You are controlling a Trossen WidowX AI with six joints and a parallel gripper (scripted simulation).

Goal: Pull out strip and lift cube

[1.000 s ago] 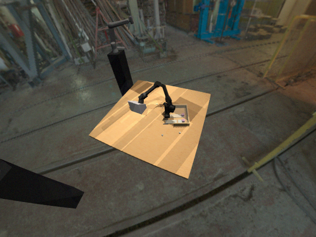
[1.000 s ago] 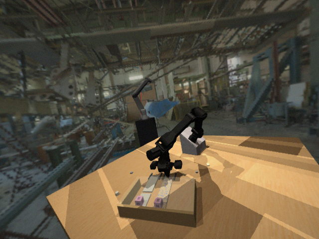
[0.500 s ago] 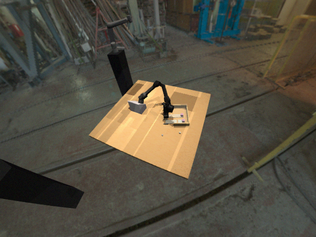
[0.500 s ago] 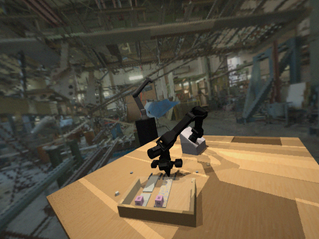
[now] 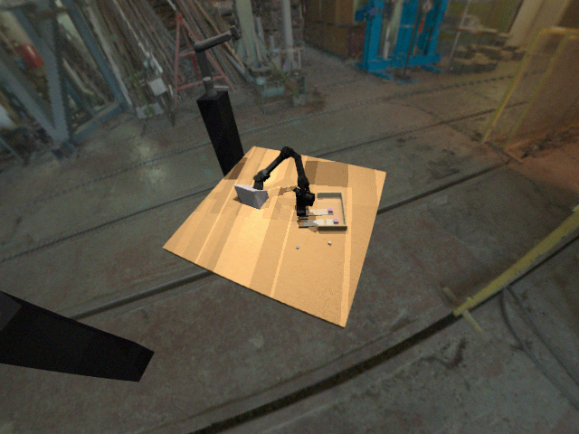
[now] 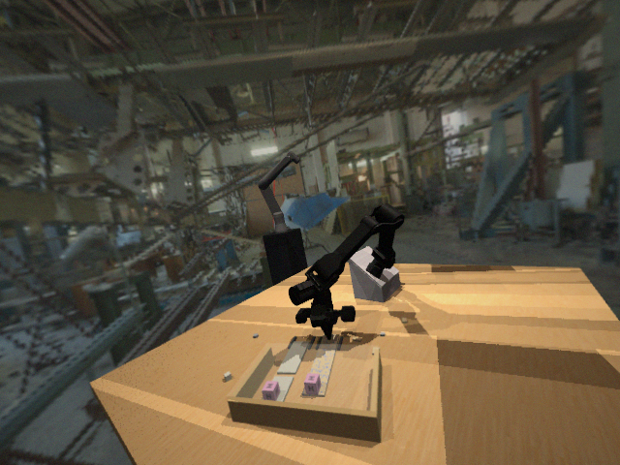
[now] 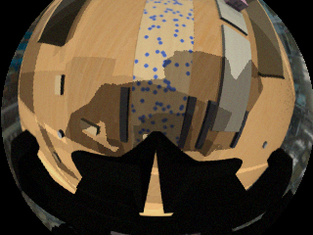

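Right now my gripper tip is 9 cm short of the speckled strip and 3 cm to the right of it.
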